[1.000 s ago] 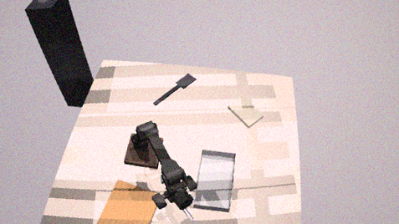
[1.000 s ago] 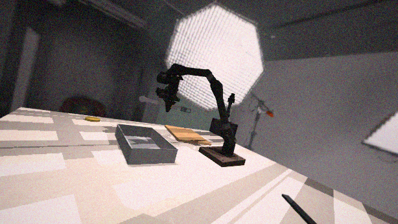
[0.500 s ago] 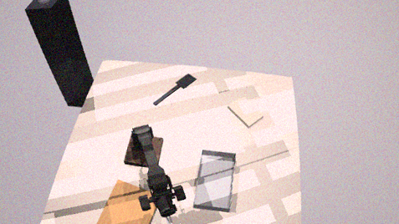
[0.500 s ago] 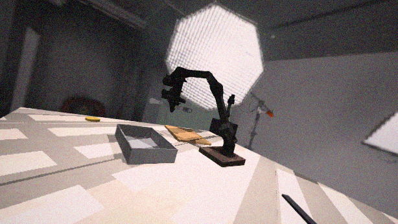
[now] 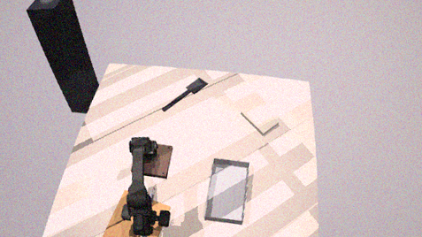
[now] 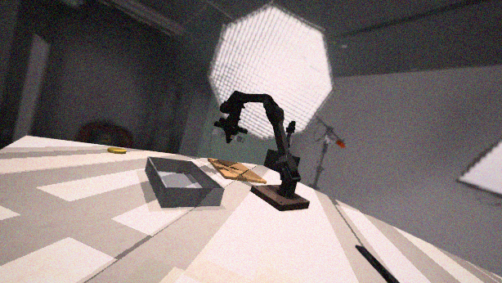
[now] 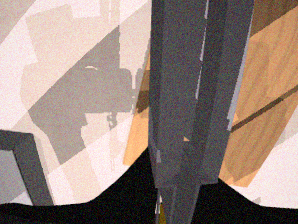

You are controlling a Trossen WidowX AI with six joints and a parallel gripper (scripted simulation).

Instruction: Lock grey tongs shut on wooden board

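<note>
My gripper tip is 100 mm past the wooden board, 20 mm to the left of it and 150 mm above it. Also, from my gripper tip: grey roasting tin (310 mm ahead, 240 mm to the left, 130 mm below); then yellow disc (460 mm ahead, 160 mm to the right, 150 mm below); then pale square tile (450 mm ahead, 690 mm to the left, 140 mm below).
</note>
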